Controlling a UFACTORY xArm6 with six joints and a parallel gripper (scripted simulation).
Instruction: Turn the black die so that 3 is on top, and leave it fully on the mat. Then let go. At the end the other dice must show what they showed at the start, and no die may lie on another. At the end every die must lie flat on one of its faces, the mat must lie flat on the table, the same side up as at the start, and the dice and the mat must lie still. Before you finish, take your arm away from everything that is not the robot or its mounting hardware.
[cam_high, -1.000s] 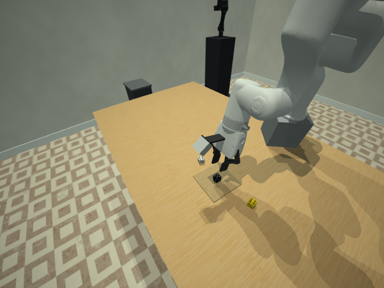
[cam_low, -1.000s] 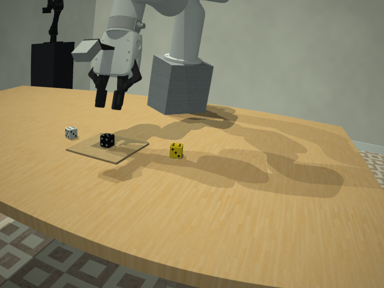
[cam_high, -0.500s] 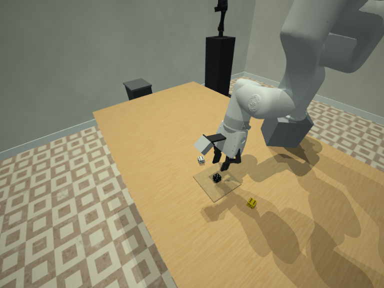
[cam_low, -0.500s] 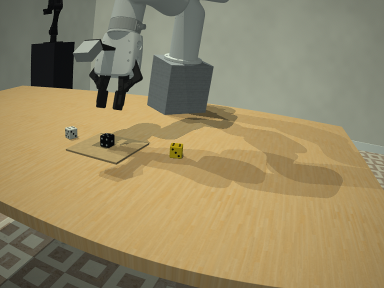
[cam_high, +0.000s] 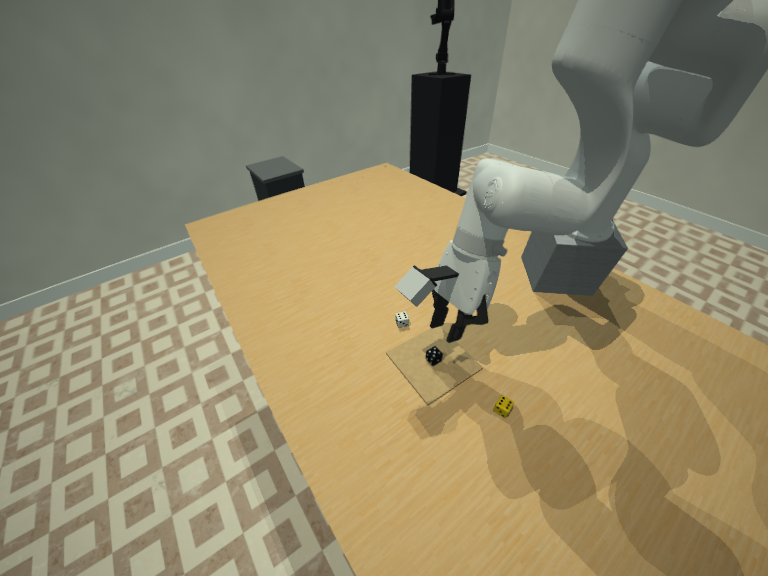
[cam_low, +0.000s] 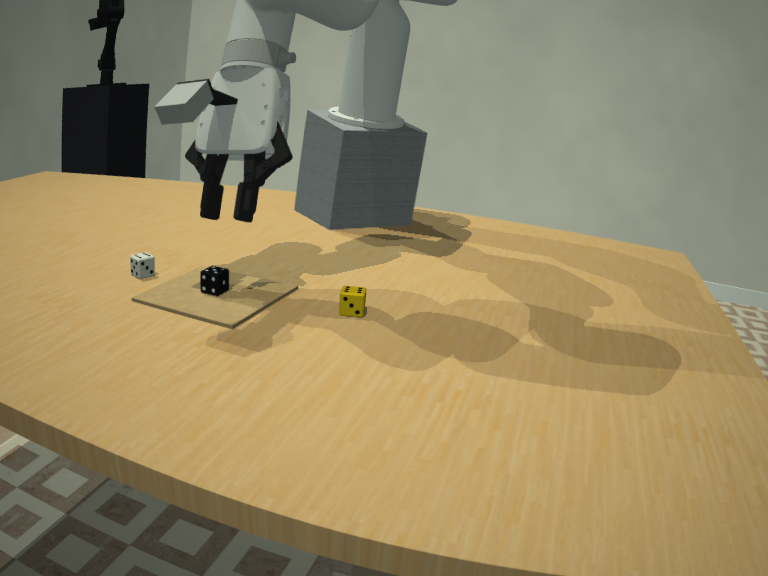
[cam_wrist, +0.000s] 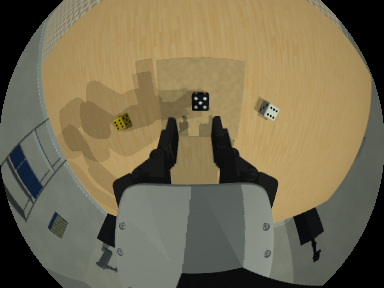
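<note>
The black die is 9 cm below my hand, 2 cm ahead of it and 1 cm to the right of it. The rest, counted from my hand: yellow die (15 cm to the left, 9 cm below); then tan mat (10 cm below, 2 cm ahead, 1 cm to the right); then white die (12 cm to the right, 9 cm below).
</note>
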